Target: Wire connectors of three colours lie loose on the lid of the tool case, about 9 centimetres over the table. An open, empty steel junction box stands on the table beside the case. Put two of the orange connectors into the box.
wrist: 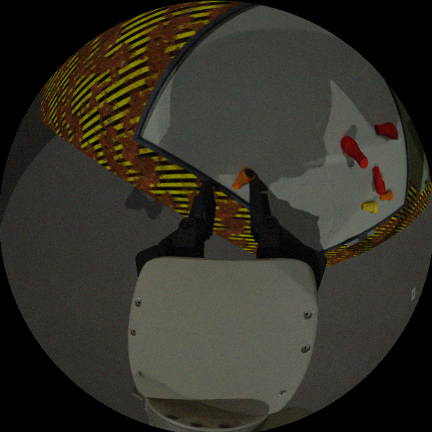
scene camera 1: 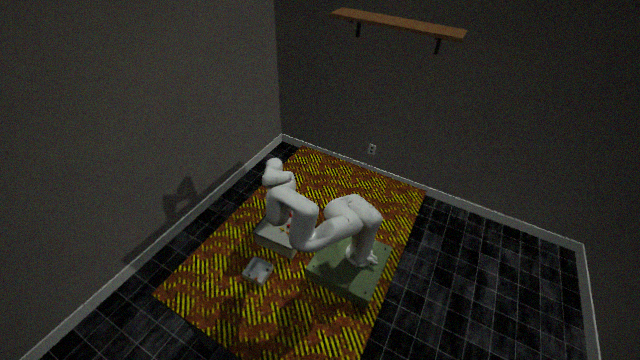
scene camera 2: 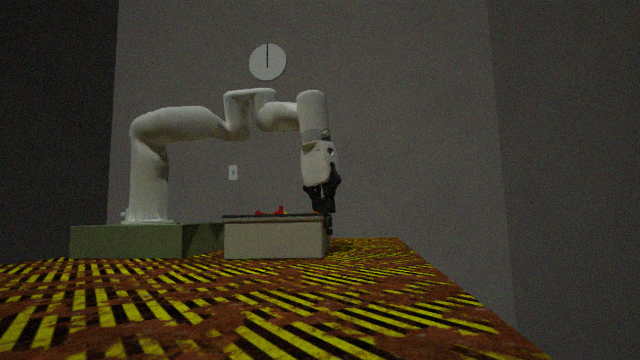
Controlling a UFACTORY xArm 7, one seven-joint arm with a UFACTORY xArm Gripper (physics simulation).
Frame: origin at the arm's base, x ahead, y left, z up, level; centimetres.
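Seen in the pictures: arm's base, origin of its link: (scene camera 1: 359,254) (scene camera 2: 147,224).
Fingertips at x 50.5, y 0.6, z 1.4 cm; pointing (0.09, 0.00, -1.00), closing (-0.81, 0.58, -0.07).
Pixels of each thing's top centre, then the offset from my fingertips to it.
- tool case, centre of its top: (scene camera 2: 287,214) (scene camera 1: 286,217) dx -10.7, dy +3.1, dz +0.1 cm
- steel junction box, centre of its top: (scene camera 1: 257,268) dx -15.9, dy +30.2, dz -5.6 cm
My gripper (scene camera 2: 323,208) (wrist: 231,191) is partly open at the lid's edge, its fingers apart. An orange connector (wrist: 242,178) lies on the lid by the right fingertip in the wrist view, with a gap to the left finger. A second orange connector (wrist: 386,195) lies at the lid's far right, beside a yellow connector (wrist: 370,206) and a red connector (wrist: 379,180). The tool case (scene camera 1: 274,242) (scene camera 2: 272,240) (wrist: 225,75) carries them. The steel junction box (scene camera 1: 251,280) stands beside the case; a faint reddish patch inside is too small to identify.
Two more red connectors (wrist: 354,151) (wrist: 386,130) lie on the lid at the right in the wrist view. The arm's green base block (scene camera 1: 335,272) (scene camera 2: 125,241) stands near the case. A wall shelf (scene camera 1: 400,22) hangs high above.
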